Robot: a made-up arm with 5 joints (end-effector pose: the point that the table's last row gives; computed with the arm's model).
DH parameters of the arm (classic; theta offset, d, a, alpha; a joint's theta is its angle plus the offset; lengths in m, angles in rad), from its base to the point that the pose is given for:
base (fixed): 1.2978 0 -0.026 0
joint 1: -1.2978 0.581 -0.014 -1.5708
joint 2: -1.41 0 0.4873 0
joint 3: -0.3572 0 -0.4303 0
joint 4: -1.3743 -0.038 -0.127 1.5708
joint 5: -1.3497 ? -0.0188 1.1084
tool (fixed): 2.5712 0.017 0 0
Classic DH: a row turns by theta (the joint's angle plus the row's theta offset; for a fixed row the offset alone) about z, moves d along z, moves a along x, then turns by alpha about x.
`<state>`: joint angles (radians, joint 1 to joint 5).
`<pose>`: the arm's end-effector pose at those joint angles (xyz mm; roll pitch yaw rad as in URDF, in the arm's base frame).
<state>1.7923 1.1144 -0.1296 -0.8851 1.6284</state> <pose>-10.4 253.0 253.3 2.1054 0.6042 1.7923</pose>
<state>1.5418 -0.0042 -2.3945 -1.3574 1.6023</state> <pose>52.8 55.2 1473.5 -1.0513 0.1099 -1.6228</pose>
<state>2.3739 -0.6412 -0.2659 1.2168 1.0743</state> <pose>-147.0 176.2 628.1 2.3281 0.7577 3.0608</pose>
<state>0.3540 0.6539 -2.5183 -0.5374 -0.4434</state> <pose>675.5 209.8 1323.7 -0.4014 -0.0735 1.2328</pose>
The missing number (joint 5, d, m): 0.1454
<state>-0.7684 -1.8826 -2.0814 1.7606 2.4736</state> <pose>-632.6 494.0 921.7 -2.2016 -0.8545 -2.2686</pose>
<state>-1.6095 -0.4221 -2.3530 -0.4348 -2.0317</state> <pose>-27.6 158.3 1621.3 -0.9962 -0.5633 -2.1484</pose>
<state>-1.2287 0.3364 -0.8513 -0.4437 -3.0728</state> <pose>174.5 -688.7 683.0 3.1289 0.2898 -2.3805</pose>
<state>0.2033 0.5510 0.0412 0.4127 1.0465</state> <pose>90.0 -52.9 344.7 -2.8772 1.0685 1.8070</pose>
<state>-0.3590 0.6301 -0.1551 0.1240 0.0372</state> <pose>217.7 -134.7 301.0 2.7640 0.3996 1.5289</pose>
